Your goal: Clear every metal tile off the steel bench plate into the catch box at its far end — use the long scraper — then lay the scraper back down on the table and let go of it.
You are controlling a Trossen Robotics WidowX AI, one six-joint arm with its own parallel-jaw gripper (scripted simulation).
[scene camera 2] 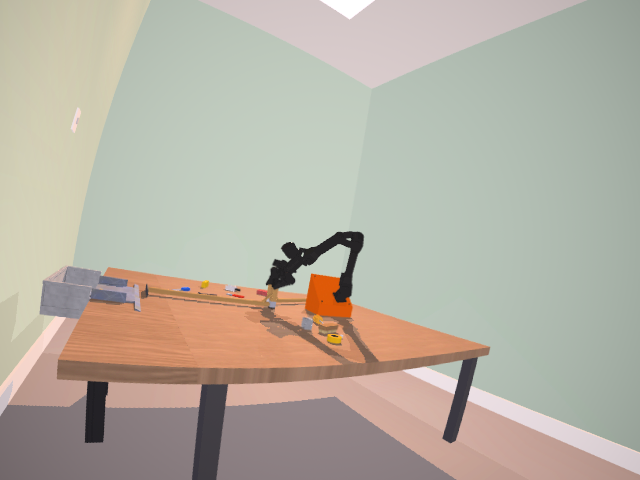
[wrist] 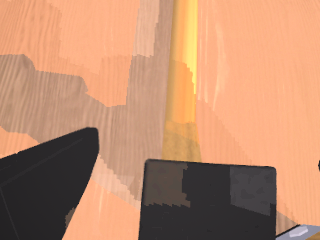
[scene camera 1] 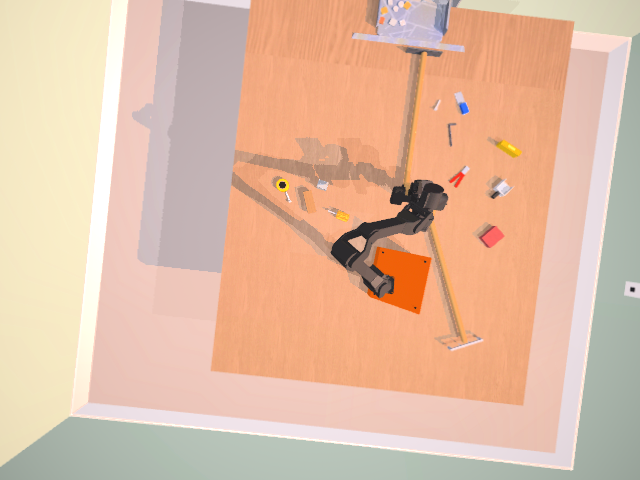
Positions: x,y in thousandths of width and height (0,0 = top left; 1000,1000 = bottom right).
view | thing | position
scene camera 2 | long scraper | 427,616
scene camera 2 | steel bench plate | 193,701
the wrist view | my gripper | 667,619
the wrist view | long scraper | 558,790
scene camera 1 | long scraper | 662,111
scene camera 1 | steel bench plate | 812,105
